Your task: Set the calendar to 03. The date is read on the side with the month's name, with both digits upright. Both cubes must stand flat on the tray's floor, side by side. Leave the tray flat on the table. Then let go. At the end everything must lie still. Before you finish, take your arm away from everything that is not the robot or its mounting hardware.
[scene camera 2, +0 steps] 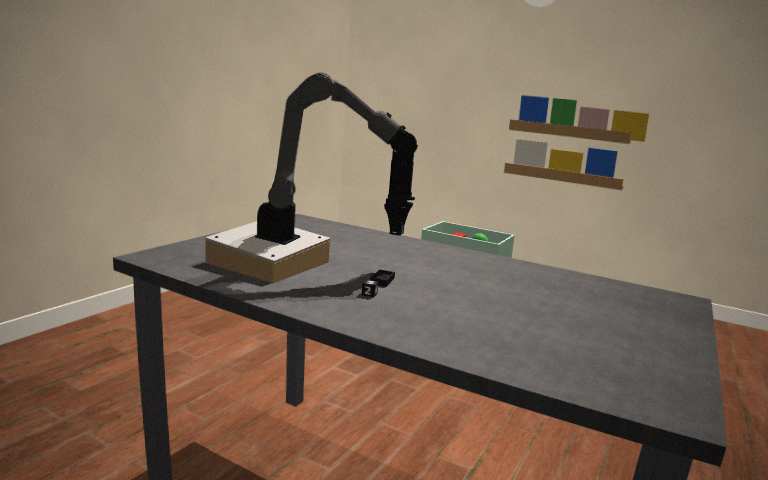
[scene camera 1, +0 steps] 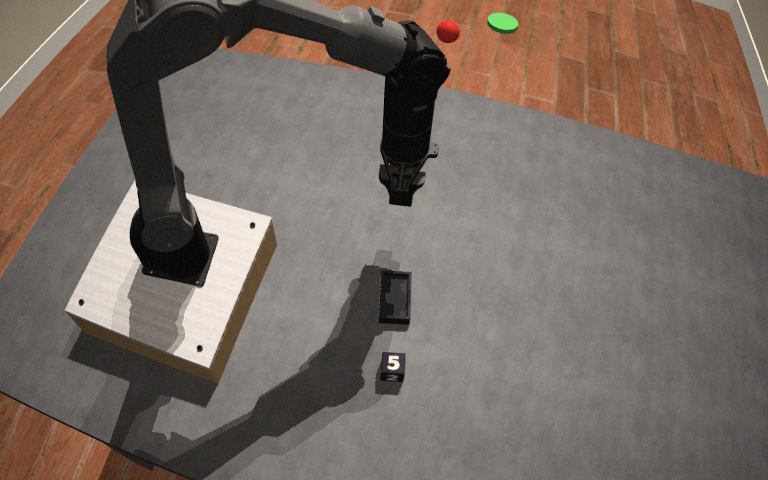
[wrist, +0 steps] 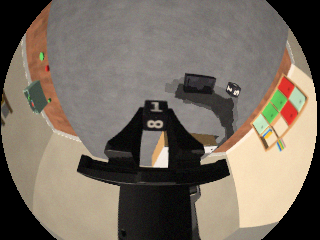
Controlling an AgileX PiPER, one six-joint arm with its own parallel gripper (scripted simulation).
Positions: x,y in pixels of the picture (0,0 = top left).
Scene:
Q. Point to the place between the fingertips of my gripper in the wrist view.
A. At 155,113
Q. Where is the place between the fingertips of my gripper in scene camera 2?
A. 396,230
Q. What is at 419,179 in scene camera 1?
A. My gripper.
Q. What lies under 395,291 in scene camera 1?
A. A dark tray.

